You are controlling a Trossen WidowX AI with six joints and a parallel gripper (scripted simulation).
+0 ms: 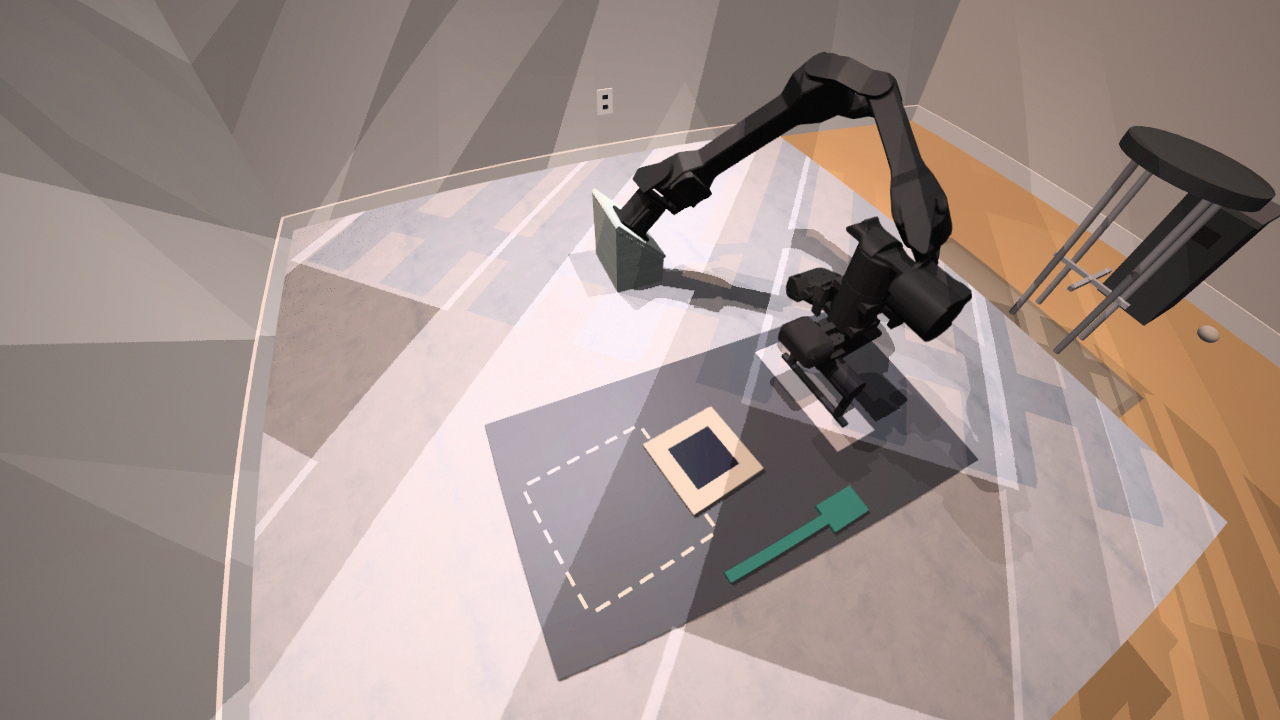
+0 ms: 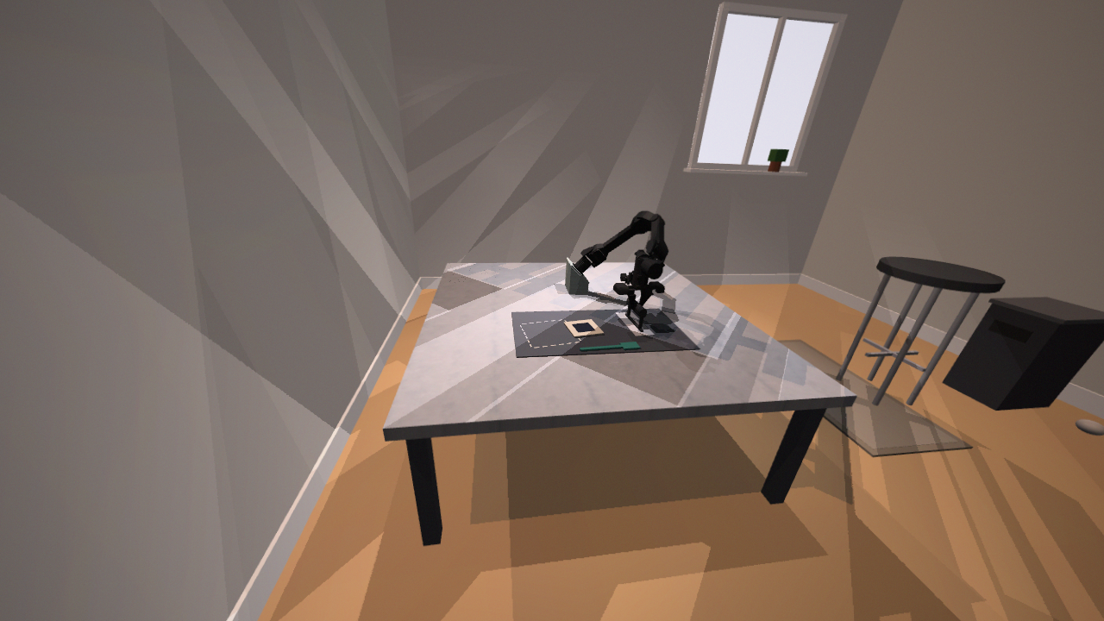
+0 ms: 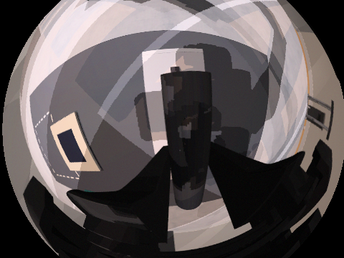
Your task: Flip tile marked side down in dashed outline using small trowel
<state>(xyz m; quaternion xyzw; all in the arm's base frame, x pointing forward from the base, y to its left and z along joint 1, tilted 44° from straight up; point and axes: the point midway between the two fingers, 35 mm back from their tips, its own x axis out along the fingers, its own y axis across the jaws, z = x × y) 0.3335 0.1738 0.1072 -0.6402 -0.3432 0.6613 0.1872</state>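
The dark mat is 150 mm to the right of my gripper tip, 80 mm below it and 60 mm ahead of it. The rest, counted from my gripper tip: teal long-handled tool 200 mm ahead, 110 mm to the right, 60 mm below; square tile 210 mm to the right, 60 mm below, 60 mm ahead.
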